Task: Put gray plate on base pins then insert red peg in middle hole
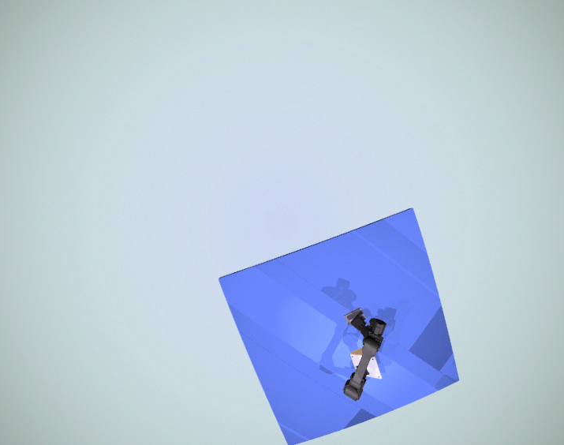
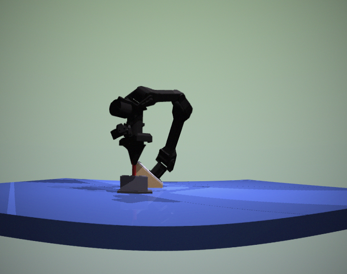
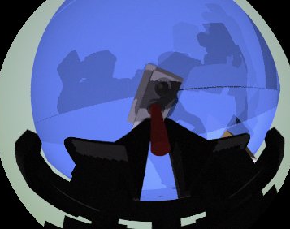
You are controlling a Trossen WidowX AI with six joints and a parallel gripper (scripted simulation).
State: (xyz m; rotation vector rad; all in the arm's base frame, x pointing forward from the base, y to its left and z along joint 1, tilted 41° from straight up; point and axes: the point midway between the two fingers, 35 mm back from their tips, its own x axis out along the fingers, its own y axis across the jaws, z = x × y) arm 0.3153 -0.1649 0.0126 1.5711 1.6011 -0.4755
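Right now the red peg is right at my gripper tip. From my gripper tip the other things lie so: dark base (9 cm below); then gray plate (5 cm below).
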